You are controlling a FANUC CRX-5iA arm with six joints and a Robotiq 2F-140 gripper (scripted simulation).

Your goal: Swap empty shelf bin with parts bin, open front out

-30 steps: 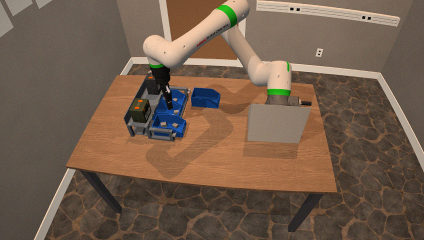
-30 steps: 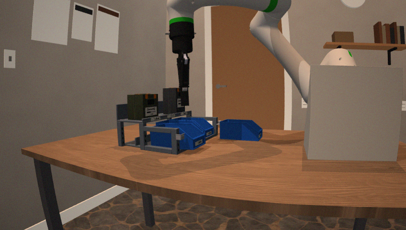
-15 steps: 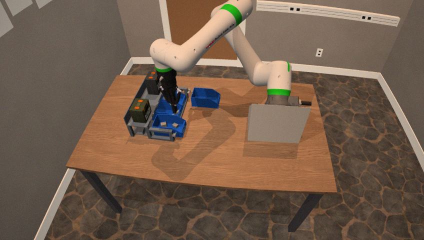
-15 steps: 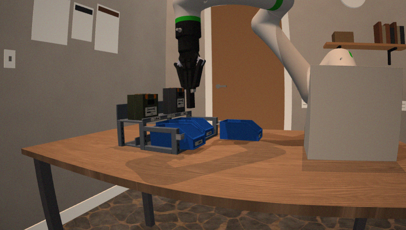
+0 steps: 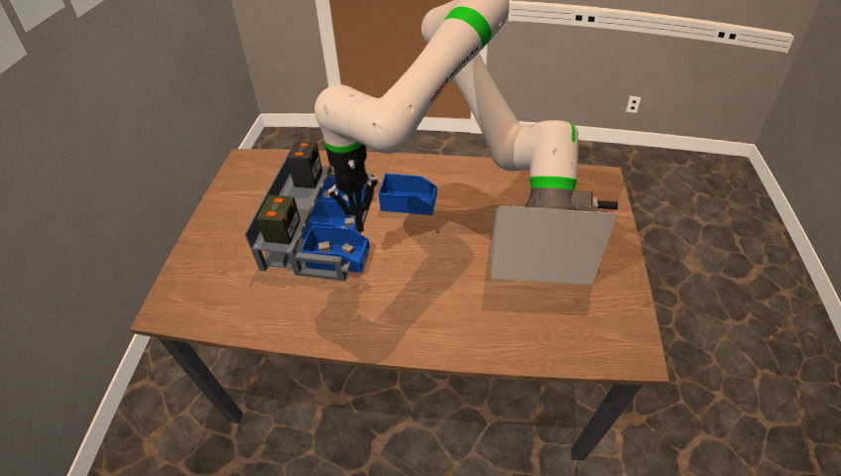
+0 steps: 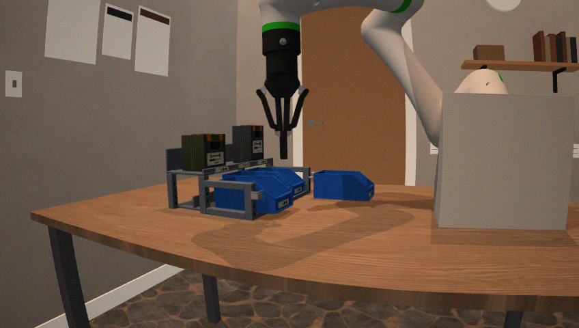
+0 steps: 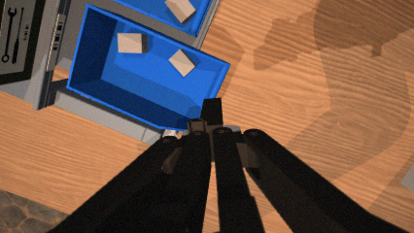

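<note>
Right now my hand is 50 mm short of the tan part, 20 mm to the left of it and 140 mm above it. Also, from my hand: black box 230 mm ahead, 230 mm to the right, 10 mm below; then grey shelf 160 mm ahead, 110 mm to the right, 100 mm below.
</note>
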